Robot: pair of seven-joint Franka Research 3 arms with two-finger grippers.
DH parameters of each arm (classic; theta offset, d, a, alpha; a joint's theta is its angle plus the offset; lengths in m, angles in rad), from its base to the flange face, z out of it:
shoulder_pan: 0 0.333 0 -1.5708
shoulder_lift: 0 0 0 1.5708
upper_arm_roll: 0 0.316 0.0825 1.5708
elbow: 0 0 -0.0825 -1.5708
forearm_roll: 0 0.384 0 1.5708
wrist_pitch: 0 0 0.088 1.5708
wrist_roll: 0 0.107 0 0
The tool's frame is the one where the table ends.
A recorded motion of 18 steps. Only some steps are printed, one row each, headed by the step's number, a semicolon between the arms.
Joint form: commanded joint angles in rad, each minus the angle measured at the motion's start. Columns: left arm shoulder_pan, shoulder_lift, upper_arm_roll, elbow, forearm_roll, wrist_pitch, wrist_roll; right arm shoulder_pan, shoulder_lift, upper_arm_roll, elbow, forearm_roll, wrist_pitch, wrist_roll.
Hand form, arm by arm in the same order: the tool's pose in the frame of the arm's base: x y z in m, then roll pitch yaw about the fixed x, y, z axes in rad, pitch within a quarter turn. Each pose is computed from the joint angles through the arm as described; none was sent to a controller.
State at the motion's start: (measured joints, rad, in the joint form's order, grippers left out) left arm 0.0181 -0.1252 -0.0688 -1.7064 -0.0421 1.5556 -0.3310; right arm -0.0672 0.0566 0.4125 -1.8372 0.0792 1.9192 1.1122
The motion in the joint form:
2: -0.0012 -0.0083 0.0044 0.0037 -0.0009 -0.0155 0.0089; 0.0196 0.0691 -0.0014 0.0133 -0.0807 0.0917 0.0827
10: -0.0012 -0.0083 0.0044 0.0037 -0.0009 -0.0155 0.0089; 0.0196 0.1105 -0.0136 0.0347 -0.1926 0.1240 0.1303
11: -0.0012 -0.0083 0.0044 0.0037 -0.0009 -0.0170 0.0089; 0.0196 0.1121 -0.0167 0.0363 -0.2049 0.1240 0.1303
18: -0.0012 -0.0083 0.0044 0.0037 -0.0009 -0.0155 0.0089; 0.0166 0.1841 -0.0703 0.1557 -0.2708 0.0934 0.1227
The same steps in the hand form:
2: 0.5076 -0.0311 0.6307 3.1182 0.0387 0.2742; 0.5655 0.2055 0.4755 -3.0570 0.0190 -0.8347
10: 0.5076 -0.0311 0.6307 3.1182 0.0387 0.2742; 0.5825 0.1944 0.4651 -3.0722 -0.0663 -0.8541
11: 0.5074 -0.0311 0.6306 3.1187 0.0402 0.2741; 0.5838 0.1921 0.4649 -3.0761 -0.0769 -0.8524
18: 0.5076 -0.0311 0.6307 3.1182 0.0387 0.2742; 0.6211 0.1566 0.4752 -3.0774 -0.1291 -0.8879

